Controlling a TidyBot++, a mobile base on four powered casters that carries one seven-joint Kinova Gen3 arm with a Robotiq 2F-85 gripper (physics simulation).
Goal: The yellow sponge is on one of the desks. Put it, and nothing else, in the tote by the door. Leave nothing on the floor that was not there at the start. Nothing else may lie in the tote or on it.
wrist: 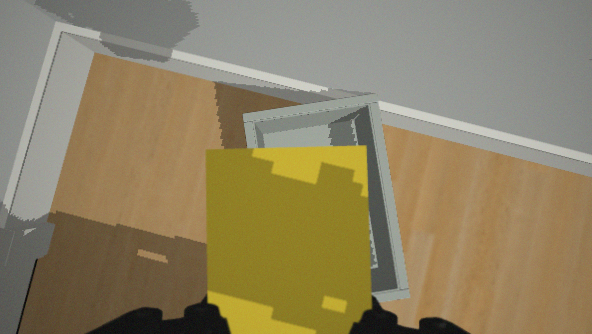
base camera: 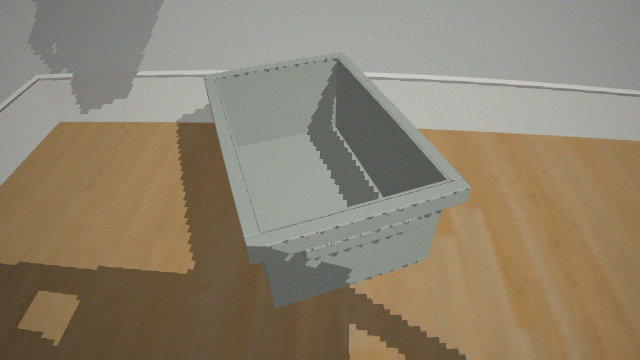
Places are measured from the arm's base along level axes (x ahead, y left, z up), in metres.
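Where they show: gripper, fingertip midpoint: [wrist: 291, 300].
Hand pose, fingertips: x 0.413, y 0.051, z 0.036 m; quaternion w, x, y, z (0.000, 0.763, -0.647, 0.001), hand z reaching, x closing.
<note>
After its pixels a point has its place.
The yellow sponge [wrist: 289, 225] @(z 0.074, x 0.453, y 0.059 m) fills the lower middle of the wrist view. My gripper [wrist: 291, 300] @(z 0.036, x 0.413, y 0.051 m) is shut on it, with a dark fingertip at each side of its near end. The gripper does not show in the base camera view. The grey tote [base camera: 357, 217] @(z -0.277, x 0.304, y -0.028 m) [wrist: 391, 200] @(z -0.277, x 0.471, y -0.079 m) stands open-topped on the floor near the wall. In the base camera view its inside shows bare. In the wrist view the sponge is above the tote and hides its near left part; the tote's far end and right side show past it. The height between sponge and tote is hard to tell.
The wooden floor [base camera: 525, 240] @(z -0.397, x 0.371, y -0.245 m) [wrist: 480, 225] @(z -0.397, x 0.458, y -0.281 m) lies around the tote. The grey wall [base camera: 450, 40] @(z -0.252, x 0.612, y -0.180 m) [wrist: 425, 50] @(z -0.113, x 0.620, y -0.038 m) with a white baseboard [base camera: 525, 107] @(z -0.346, x 0.592, y -0.318 m) runs behind it and meets another wall at the left corner. A grey object [wrist: 20, 270] @(z -0.357, x 0.230, y 0.493 m) shows at the wrist view's lower left edge.
</note>
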